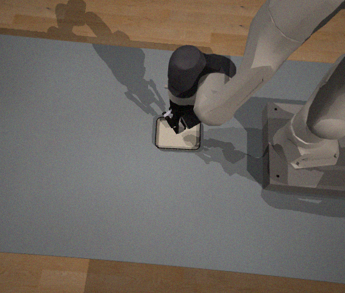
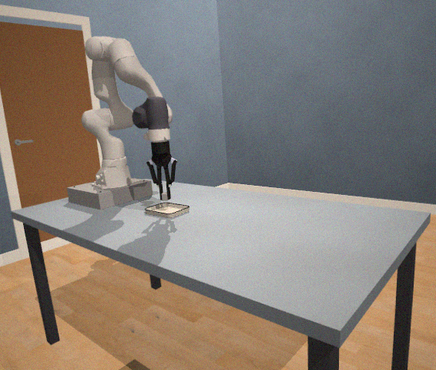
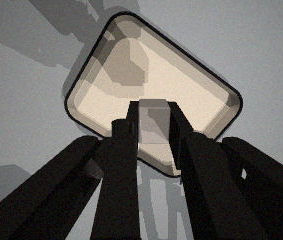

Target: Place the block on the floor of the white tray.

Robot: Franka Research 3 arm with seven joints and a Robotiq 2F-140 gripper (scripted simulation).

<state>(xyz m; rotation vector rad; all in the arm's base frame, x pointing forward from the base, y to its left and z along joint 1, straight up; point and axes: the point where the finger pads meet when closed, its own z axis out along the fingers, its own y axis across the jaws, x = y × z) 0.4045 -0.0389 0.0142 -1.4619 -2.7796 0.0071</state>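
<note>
Now: the white tray 80 mm below my hand. Round my hand: block: 20 mm below.
</note>
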